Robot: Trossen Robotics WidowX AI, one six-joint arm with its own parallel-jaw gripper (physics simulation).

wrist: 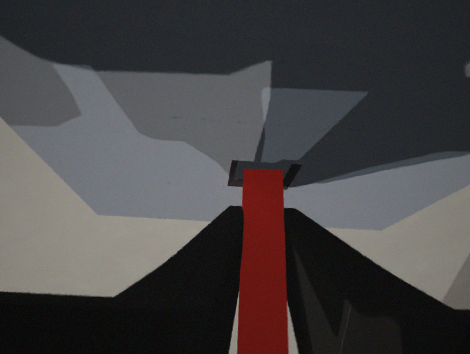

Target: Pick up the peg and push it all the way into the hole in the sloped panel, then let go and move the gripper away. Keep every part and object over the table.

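Frame: origin at the arm's base, x left, y back, z up, level; metres.
Seen in the pictures: gripper, between the fingertips: (pixel 261 220).
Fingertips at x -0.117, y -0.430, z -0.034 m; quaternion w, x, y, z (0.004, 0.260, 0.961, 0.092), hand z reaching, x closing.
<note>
A point is followed by its place in that frame.
The red peg (pixel 263 260) @[x -0.116, y -0.431, z -0.017 m] runs up the lower middle of the wrist view, and its far end lies over the hole. My gripper (pixel 261 220) @[x -0.117, y -0.430, z -0.033 m] is shut on the peg, with one black finger on each side of it. The hole (pixel 293 176) @[x -0.131, y -0.435, z -0.041 m] is a dark-walled rectangular opening in the blue-grey sloped panel (pixel 345 206) @[x -0.141, y -0.404, z -0.054 m]. Dark walls show to the left and right of the peg's end. The peg covers the hole's lower middle. Whether the peg's tip is inside the hole or just in front of it, I cannot tell.
A pale beige table top (pixel 50 240) @[x 0.017, y -0.422, z -0.100 m] shows at the lower left and right, beyond the panel's lower edge. Grey and dark shadow-like areas cover much of the panel and the top of the view. A lighter blue-grey patch shows above the hole.
</note>
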